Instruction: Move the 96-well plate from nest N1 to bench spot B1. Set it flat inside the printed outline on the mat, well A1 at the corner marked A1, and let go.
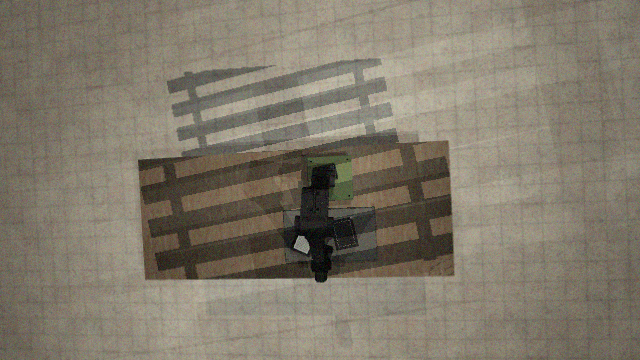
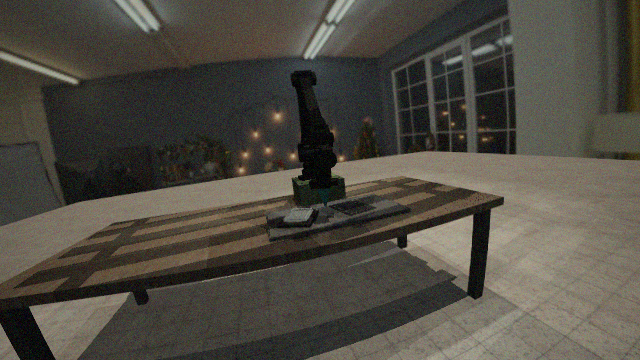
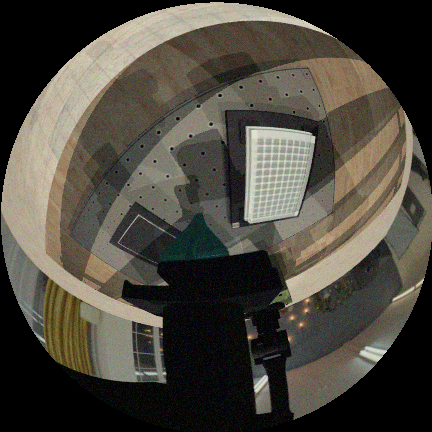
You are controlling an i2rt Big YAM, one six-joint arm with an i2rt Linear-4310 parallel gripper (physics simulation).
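Seen in the pictures: gripper, fingertip midpoint: [image 2: 325, 206] [image 3: 199, 216]; arm's base, link origin: [image 1: 325, 173] [image 2: 310, 177] [image 3: 263, 309].
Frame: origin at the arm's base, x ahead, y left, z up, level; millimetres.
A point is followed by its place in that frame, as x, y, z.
The white 96-well plate [image 1: 301, 244] @[356, -228, -75] [image 2: 299, 214] @[349, -208, -71] [image 3: 278, 174] @[349, -207, -70] lies in the dark nest N1 [image 2: 295, 224] @[407, -246, -84] [image 3: 235, 160] @[389, -176, -83] at the left end of the grey perforated mat [image 1: 364, 232] @[371, 132, -95] [image 2: 378, 211] @[476, 60, -95] [image 3: 193, 120] @[451, -173, -95], a little askew to the nest's frame. The dark B1 patch [image 1: 345, 232] @[348, 28, -93] [image 2: 352, 206] @[351, 25, -93] [image 3: 141, 235] @[393, 10, -93] with its thin printed outline is bare, to the right of the arm. My gripper [image 2: 323, 201] @[377, -110, -54] [image 3: 199, 216] @[377, -110, -54] is shut on nothing, its teal fingers pressed together. It hangs a little above the mat, between the nest and the B1 patch, touching neither.
The mat lies on a wooden table [image 1: 215, 216] @[93, -707, -107] [image 2: 196, 248] @[343, -584, -108]. The arm stands on a green base block [image 1: 343, 174] @[27, 90, 0] [image 2: 301, 193] @[125, -109, -46] just behind the mat. Striped shadows cross the table top.
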